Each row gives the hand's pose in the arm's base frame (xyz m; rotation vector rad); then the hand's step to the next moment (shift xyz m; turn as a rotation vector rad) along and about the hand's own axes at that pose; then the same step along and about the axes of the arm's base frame.
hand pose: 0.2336 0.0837 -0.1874 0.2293 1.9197 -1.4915
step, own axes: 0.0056 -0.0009 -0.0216 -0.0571 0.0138 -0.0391
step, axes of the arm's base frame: -0.0134 0.0178 -0.0004 0.0342 0.0550 0.0280
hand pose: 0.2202 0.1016 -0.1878 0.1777 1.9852 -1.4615
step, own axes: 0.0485 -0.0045 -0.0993 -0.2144 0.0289 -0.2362
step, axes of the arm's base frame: -0.0817 0.0741 -0.0084 0.0798 0.2779 0.1378
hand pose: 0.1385 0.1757 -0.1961 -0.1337 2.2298 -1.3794
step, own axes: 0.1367 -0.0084 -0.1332 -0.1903 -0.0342 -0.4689
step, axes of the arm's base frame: -0.1822 0.0573 0.0038 -0.0616 0.4278 0.2654
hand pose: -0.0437 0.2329 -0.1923 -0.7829 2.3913 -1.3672
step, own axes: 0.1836 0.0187 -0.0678 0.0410 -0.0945 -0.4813
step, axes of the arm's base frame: -0.1885 -0.0507 0.0238 -0.2370 0.2782 0.3297
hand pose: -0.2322 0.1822 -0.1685 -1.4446 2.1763 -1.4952
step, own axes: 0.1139 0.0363 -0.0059 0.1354 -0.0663 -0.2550
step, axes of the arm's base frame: -0.0867 -0.0805 0.0180 -0.1759 0.0606 0.2305
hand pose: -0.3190 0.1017 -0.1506 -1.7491 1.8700 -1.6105
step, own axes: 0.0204 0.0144 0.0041 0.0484 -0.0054 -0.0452
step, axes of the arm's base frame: -0.0132 -0.0215 -0.0011 -0.0433 -0.0096 0.0495
